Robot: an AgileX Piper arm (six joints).
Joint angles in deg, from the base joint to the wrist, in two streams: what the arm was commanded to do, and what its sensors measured. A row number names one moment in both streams.
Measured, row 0:
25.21, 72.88, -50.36, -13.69, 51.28, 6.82
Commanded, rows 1 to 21:
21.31, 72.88, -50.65, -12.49, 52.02, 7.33
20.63, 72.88, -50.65, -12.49, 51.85, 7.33
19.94, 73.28, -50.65, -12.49, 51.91, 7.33
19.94, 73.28, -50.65, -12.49, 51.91, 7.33
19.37, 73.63, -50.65, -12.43, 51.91, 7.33
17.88, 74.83, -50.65, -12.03, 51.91, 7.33
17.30, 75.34, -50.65, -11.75, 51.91, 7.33
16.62, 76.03, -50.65, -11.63, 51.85, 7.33
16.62, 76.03, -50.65, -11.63, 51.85, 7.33
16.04, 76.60, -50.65, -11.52, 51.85, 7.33
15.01, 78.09, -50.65, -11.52, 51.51, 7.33
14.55, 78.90, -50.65, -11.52, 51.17, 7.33
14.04, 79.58, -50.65, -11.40, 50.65, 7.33
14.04, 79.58, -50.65, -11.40, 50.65, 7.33
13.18, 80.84, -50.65, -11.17, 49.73, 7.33
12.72, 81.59, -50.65, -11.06, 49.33, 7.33
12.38, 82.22, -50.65, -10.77, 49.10, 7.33
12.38, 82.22, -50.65, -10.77, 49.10, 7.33
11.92, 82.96, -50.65, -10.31, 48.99, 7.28
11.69, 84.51, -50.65, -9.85, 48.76, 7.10
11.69, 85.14, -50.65, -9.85, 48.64, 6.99
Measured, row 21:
12.20, 83.42, -50.36, -10.54, 49.05, 6.82
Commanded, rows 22 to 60:
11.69, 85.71, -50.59, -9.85, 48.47, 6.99
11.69, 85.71, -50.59, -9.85, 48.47, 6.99
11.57, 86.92, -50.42, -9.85, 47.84, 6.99
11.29, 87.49, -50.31, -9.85, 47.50, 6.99
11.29, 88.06, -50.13, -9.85, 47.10, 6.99
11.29, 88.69, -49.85, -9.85, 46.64, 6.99
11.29, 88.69, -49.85, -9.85, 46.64, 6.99
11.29, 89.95, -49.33, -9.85, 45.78, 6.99
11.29, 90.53, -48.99, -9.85, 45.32, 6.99
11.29, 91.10, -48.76, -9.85, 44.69, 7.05
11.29, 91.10, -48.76, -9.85, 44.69, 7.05
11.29, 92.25, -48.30, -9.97, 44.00, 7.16
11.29, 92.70, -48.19, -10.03, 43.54, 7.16
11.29, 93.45, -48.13, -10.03, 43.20, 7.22
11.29, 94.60, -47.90, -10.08, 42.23, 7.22
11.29, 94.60, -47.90, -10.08, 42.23, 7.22
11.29, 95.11, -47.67, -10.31, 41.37, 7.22
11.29, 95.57, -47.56, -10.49, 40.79, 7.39
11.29, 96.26, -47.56, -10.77, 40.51, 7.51
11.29, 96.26, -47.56, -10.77, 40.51, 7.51
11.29, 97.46, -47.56, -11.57, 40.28, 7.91
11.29, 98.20, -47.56, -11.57, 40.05, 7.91
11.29, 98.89, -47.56, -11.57, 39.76, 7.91
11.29, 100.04, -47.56, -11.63, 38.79, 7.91
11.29, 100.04, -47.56, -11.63, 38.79, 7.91
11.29, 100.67, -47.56, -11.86, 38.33, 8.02
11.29, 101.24, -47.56, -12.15, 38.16, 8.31
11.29, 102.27, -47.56, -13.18, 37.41, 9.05
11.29, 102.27, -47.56, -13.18, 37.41, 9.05
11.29, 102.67, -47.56, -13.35, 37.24, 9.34
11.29, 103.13, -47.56, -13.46, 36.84, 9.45
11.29, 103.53, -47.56, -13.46, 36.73, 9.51
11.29, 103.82, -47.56, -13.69, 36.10, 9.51
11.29, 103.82, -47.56, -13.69, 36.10, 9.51
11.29, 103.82, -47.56, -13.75, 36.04, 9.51
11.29, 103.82, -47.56, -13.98, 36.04, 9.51
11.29, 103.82, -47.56, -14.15, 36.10, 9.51
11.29, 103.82, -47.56, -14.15, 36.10, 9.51
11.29, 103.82, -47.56, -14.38, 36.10, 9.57
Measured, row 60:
11.69, 103.53, -47.73, -13.69, 36.21, 9.28
